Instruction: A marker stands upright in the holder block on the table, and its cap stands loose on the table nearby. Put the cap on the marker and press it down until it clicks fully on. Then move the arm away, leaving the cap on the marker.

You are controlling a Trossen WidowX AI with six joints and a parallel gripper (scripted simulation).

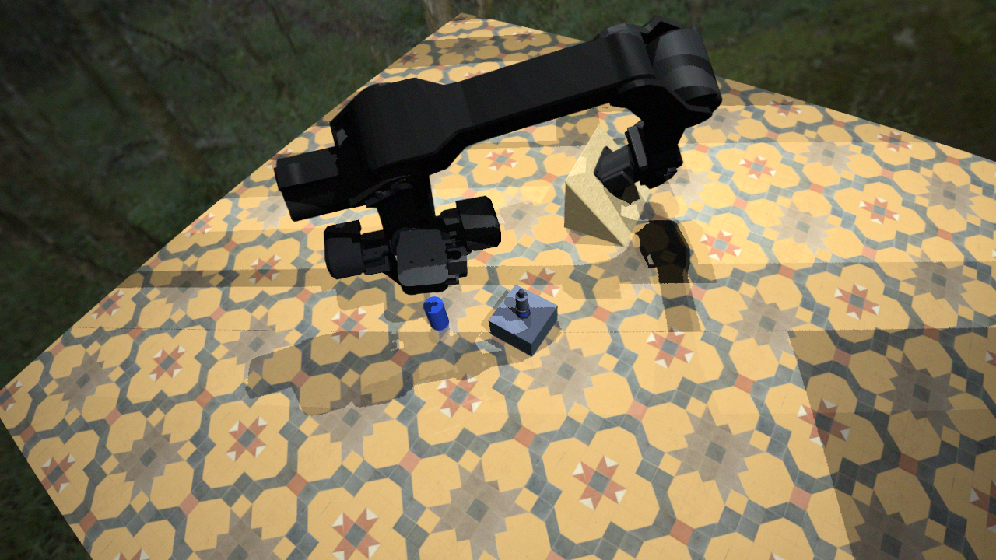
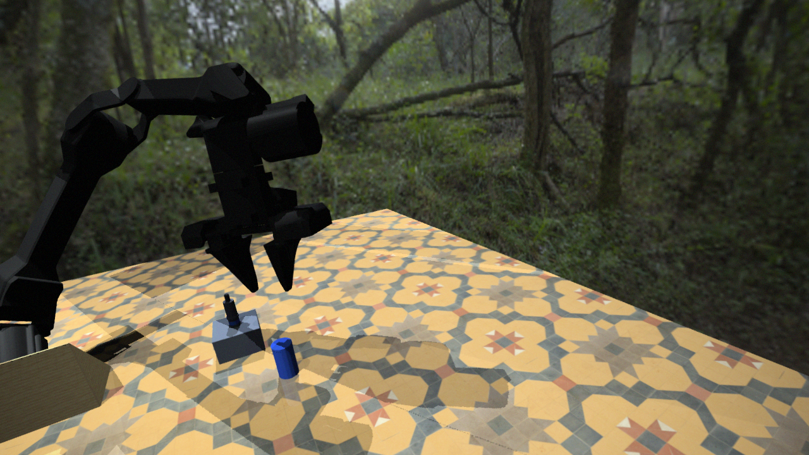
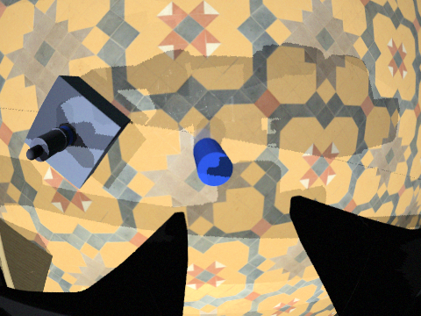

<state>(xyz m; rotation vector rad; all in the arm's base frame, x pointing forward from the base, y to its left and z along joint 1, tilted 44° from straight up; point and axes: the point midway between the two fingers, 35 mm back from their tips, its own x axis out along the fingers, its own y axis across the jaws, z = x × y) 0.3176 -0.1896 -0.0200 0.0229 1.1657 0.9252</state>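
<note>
Right now my gripper tip is 10 mm past the blue marker cap, 10 mm to the left of it and 100 mm above it. Also, from my gripper tip: grey-blue holder block 40 mm behind, 110 mm to the left, 100 mm below.
</note>
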